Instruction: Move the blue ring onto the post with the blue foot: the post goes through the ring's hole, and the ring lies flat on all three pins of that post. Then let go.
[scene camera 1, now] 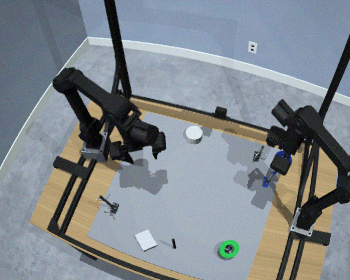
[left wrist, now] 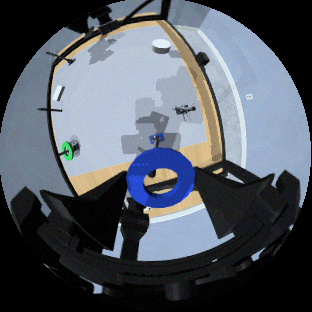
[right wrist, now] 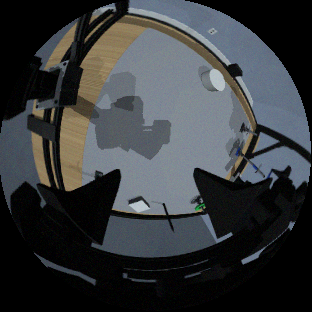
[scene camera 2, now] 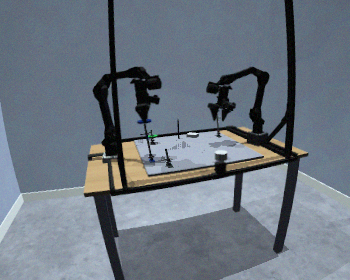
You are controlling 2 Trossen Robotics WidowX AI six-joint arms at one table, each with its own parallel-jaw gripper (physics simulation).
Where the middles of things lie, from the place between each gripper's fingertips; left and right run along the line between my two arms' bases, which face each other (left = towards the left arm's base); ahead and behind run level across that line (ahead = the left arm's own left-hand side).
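Relative to the blue ring (left wrist: 159,157), my right gripper is 140 mm beyond it, 450 mm to the right of it and 60 mm below it.
Position of my left hand: 10 mm to the right of the blue ring.
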